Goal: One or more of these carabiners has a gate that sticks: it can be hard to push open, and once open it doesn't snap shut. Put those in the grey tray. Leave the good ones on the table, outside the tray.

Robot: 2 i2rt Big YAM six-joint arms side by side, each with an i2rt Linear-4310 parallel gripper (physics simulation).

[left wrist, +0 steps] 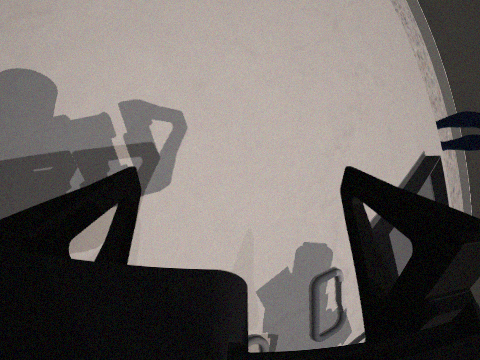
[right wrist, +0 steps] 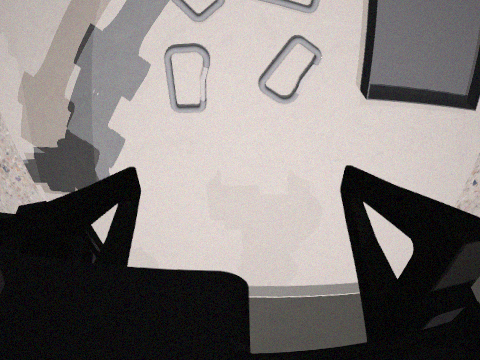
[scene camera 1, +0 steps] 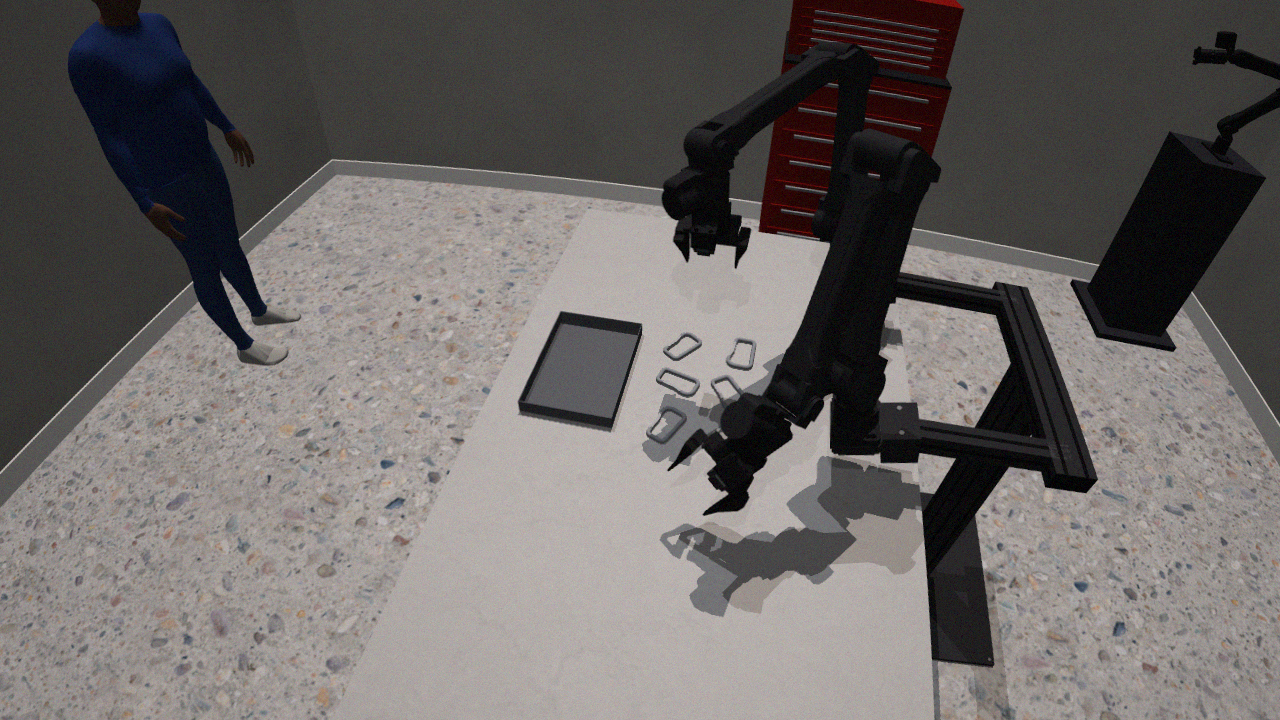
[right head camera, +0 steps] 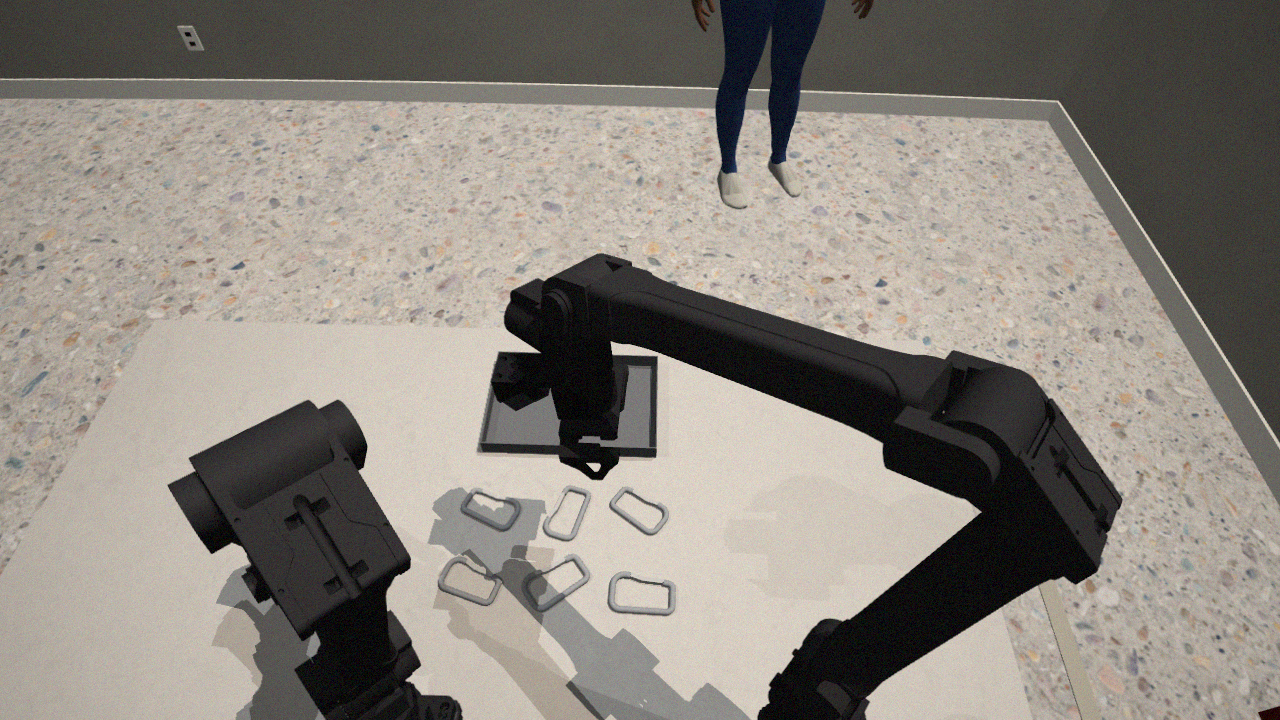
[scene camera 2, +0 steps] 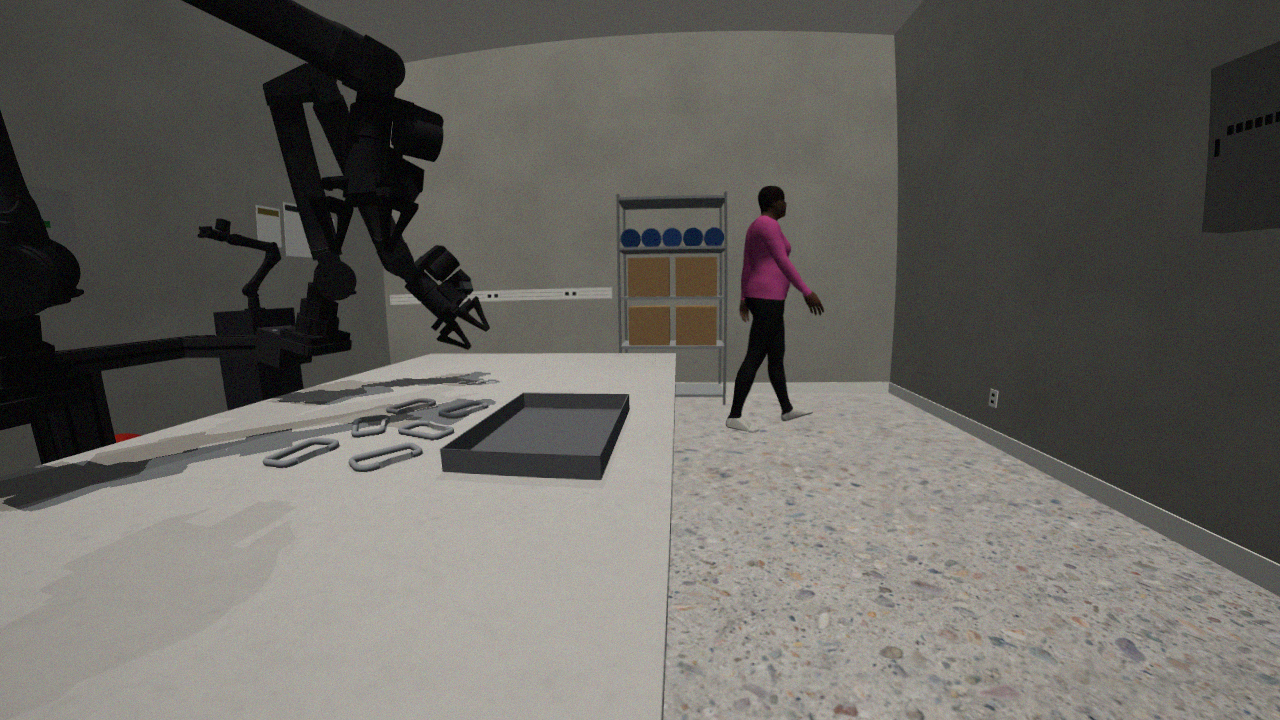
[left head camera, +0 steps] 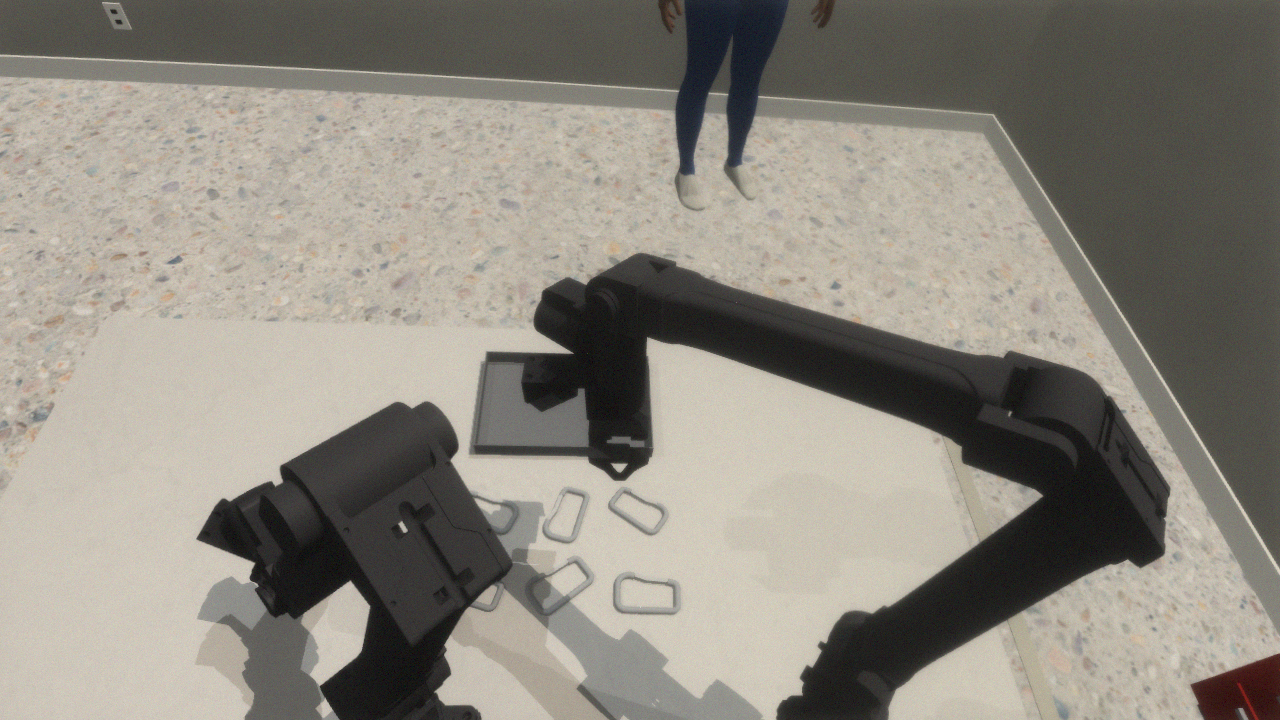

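Seen in the pictures: left gripper, fingertip midpoint: (left wrist: 240, 177) (scene camera 1: 686, 491) (scene camera 2: 478, 339); right gripper, fingertip midpoint: (right wrist: 239, 177) (scene camera 1: 711, 263) (right head camera: 601, 446) (scene camera 2: 361, 252) (left head camera: 620, 446); left arm's base, origin of the base link: (scene camera 1: 855, 420) (scene camera 2: 315, 338); right arm's base, origin of the base link: (scene camera 2: 5, 388).
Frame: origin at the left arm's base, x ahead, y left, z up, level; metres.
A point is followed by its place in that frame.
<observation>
Several grey carabiners lie flat on the table in two rows of three. The back right one (right head camera: 631, 522) {z -0.132, x 0.339, y -0.260 m} and front right one (right head camera: 641, 612) {z -0.131, x 0.196, y -0.279 m} show in the right head camera. The right wrist view shows one carabiner (right wrist: 170, 80) {z -0.129, x 0.202, y -0.278 m} beside another carabiner (right wrist: 271, 70) {z -0.129, x 0.338, y -0.270 m}. A back-row carabiner (left wrist: 314, 305) {z -0.131, x 0.340, y -0.007 m} shows in the left wrist view. The grey tray (right head camera: 519, 448) {z -0.122, x 0.464, y -0.064 m} (scene camera 1: 563, 417) {z -0.132, x 0.566, y 0.001 m} (scene camera 2: 523, 463) {z -0.121, x 0.572, y -0.299 m} (right wrist: 420, 95) {z -0.132, x 0.563, y -0.296 m} is empty, behind the carabiners. My left gripper (scene camera 1: 689, 490) {z -0.028, x 0.286, y 0.199 m} (left wrist: 240, 177) {z -0.028, x 0.286, y 0.199 m} is open and empty above the table, beside the carabiners. My right gripper (scene camera 1: 712, 263) {z 0.142, x 0.315, y -0.222 m} (right wrist: 239, 177) {z 0.142, x 0.315, y -0.222 m} is open and empty above the table on their other side.
My left arm hides parts of the two left carabiners in the left head camera. My right arm passes in front of the tray in both head cameras. A person in blue (left head camera: 732, 80) (scene camera 1: 152, 116) stands beyond the table. A red tool cabinet (scene camera 1: 895, 116) stands behind my right arm.
</observation>
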